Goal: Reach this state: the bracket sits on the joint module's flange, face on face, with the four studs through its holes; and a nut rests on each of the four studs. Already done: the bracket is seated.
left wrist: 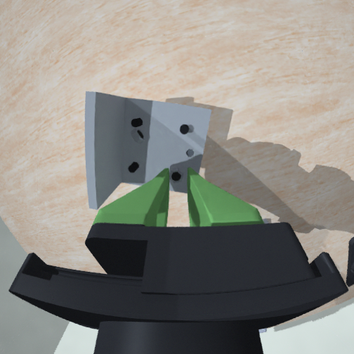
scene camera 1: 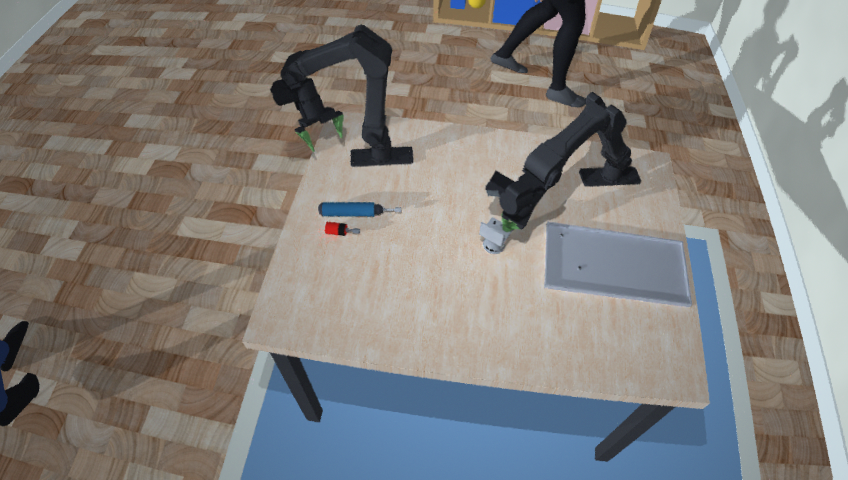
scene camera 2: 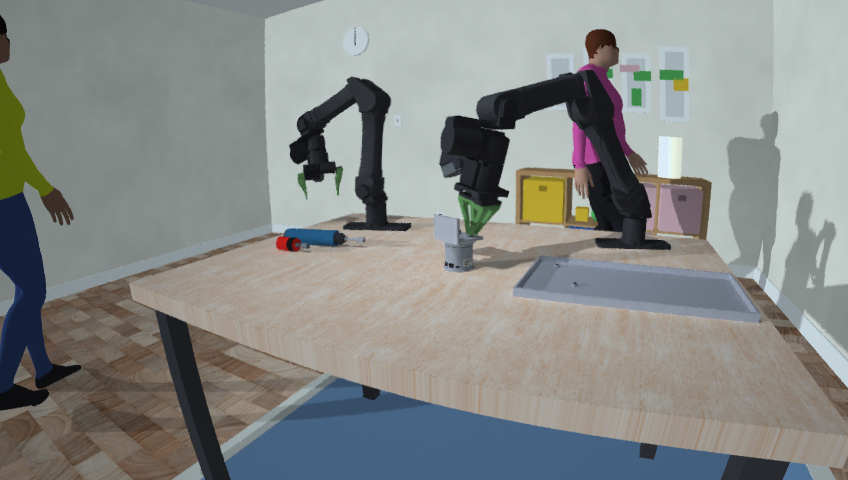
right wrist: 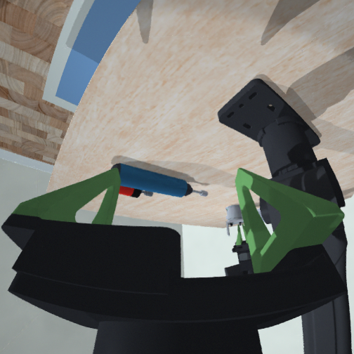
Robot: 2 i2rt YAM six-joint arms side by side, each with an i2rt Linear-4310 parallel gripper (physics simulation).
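Frame: origin at the left arm's base, x right, y ahead, z up, level; metres.
Where they show: left gripper, fingertip midpoint: (scene camera 1: 505,228) (scene camera 2: 471,234); right gripper, fingertip midpoint: (scene camera 1: 327,144) (scene camera 2: 322,196); left arm's base, link origin: (scene camera 1: 609,177) (scene camera 2: 632,245); right arm's base, link origin: (scene camera 1: 381,157) (scene camera 2: 376,228).
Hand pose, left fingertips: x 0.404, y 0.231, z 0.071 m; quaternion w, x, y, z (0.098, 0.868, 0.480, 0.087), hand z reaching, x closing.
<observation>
Things, the pixels of their top centre, and the offset from my left fingertips. "pt": a spot on its surface instead.
- joint module, top centre: (scene camera 2: 458,232) (scene camera 1: 497,229) dx +0.025, dy +0.003, dz +0.004 m
- grey tray, top centre: (scene camera 2: 635,280) (scene camera 1: 618,262) dx -0.319, dy +0.104, dz -0.055 m
- blue screwdriver-like tool, surface spot: (scene camera 2: 312,237) (scene camera 1: 352,213) pt dx +0.418, dy -0.124, dz -0.046 m
The grey bracket (scene camera 1: 491,233) (scene camera 2: 447,228) (left wrist: 165,117) sits on the joint module (scene camera 1: 492,248) (scene camera 2: 458,259), its upright plate at the left. In the left wrist view, four dark spots show at its stud holes; I cannot tell which are nuts and which are bare stud ends. My left gripper (scene camera 1: 505,229) (scene camera 2: 471,234) (left wrist: 177,174) is almost fully shut, empty, with its tips just above the bracket at the lower-right spot. One nut (scene camera 1: 562,234) (scene camera 2: 557,265) and another nut (scene camera 1: 580,267) (scene camera 2: 574,284) lie in the tray. My right gripper (scene camera 1: 329,149) (scene camera 2: 321,195) (right wrist: 177,174) is wide open and empty, high up.
The grey tray (scene camera 1: 618,297) (scene camera 2: 636,307) lies right of the module. A blue screwdriver-like tool (scene camera 1: 348,209) (scene camera 2: 312,237) (right wrist: 152,180) and a shorter red one (scene camera 1: 335,228) (scene camera 2: 288,243) (right wrist: 129,191) lie at the left of the table in the scene views.
</observation>
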